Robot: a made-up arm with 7 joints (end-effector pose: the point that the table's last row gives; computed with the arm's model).
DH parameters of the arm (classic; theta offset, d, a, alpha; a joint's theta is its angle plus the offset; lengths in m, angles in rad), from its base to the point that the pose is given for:
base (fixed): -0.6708 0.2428 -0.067 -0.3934
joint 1: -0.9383 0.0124 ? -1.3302
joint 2: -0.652 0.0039 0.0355 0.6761
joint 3: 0 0.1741 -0.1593 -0.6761
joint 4: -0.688 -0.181 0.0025 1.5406
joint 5: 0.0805 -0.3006 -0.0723 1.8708
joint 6: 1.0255 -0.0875 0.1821 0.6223
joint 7: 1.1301 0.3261 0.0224 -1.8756
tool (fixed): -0.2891 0.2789 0 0
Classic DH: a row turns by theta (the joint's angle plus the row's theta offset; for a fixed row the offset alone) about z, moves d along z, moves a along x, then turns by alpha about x.
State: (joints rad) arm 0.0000 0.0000 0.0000 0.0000 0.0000 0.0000 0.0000
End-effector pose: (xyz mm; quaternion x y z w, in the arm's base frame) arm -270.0 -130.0 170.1 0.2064 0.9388 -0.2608 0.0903
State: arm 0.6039 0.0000 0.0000 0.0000 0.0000 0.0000 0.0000
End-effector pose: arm -161.1 -212.9 169.0 -0.0777 0.9795 -0.1761 0.0594
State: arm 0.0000 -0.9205 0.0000 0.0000 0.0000 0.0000 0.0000
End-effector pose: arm -270.0 -79.0 392.7 0.1448 0.7252 -0.6506 0.1726
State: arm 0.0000 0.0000 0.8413 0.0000 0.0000 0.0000 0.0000
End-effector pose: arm -253.0 -116.8 113.7 -0.0260 -0.9889 -0.0307 0.1428
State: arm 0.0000 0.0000 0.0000 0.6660 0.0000 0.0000 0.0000
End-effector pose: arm -270.0 -30.1 -79.0 0.2246 0.9724 0.0604 0.0179
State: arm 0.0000 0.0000 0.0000 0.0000 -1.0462 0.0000 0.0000
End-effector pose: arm -137.8 -143.7 54.7 0.2681 0.7729 -0.1336 0.5593
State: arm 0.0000 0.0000 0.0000 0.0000 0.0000 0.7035 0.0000
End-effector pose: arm -271.1 -112.0 206.4 0.1552 0.7939 -0.5340 0.2458
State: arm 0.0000 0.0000 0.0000 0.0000 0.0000 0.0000 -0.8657
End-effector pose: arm -397.7 54.0 171.0 -0.3952 -0.8906 0.0391 0.2217
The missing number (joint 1, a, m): -0.0785
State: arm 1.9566 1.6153 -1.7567 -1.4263 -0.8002 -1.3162 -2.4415
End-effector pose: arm -172.0 24.1 928.4 -0.1676 -0.4396 0.2143 0.8560
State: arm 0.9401 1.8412 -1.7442 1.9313 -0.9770 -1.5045 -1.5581
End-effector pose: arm -541.8 602.5 41.5 0.3585 0.1751 -0.9164 0.0326
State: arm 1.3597 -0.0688 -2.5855 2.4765 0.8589 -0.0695 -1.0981
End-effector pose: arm 319.0 -89.1 121.2 0.4705 -0.8349 0.0963 0.2689
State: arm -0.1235 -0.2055 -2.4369 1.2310 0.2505 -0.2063 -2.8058
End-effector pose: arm -274.9 149.7 257.3 -0.5026 -0.6946 -0.4765 0.1945
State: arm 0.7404 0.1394 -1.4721 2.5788 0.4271 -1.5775 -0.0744
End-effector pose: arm -38.5 258.3 -310.8 0.4703 -0.2371 -0.6251 0.5760
